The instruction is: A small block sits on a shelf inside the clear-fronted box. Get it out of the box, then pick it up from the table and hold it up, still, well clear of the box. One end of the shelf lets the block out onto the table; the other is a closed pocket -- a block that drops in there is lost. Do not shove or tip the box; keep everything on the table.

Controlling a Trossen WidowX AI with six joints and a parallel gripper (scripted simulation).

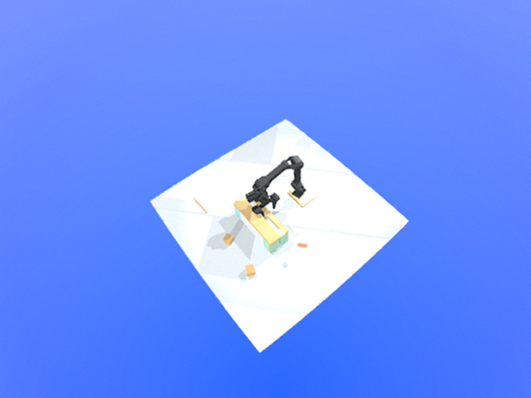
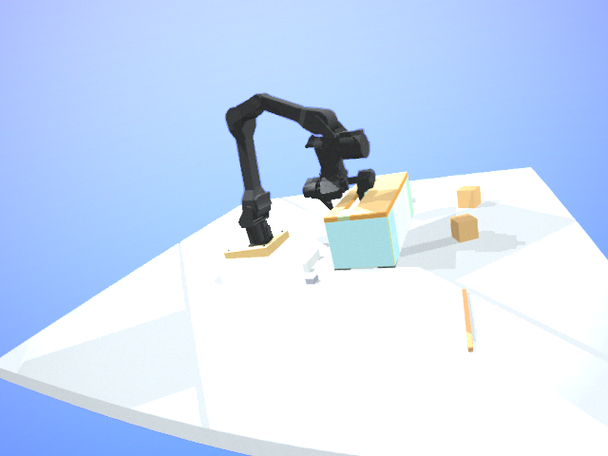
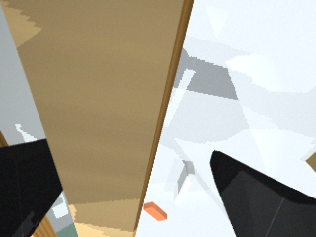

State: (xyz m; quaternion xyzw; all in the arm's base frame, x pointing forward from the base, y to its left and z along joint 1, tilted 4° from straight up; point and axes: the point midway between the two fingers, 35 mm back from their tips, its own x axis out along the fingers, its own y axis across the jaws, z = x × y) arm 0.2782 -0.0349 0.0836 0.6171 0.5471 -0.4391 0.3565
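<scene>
Now: the box 40 mm ahead of my gripper tip and 30 mm below it. The rest, counted from my gripper tip: thin orange stick (240 mm ahead, 440 mm to the right, 90 mm below); orange-red block (280 mm to the left, 80 mm below).
</scene>
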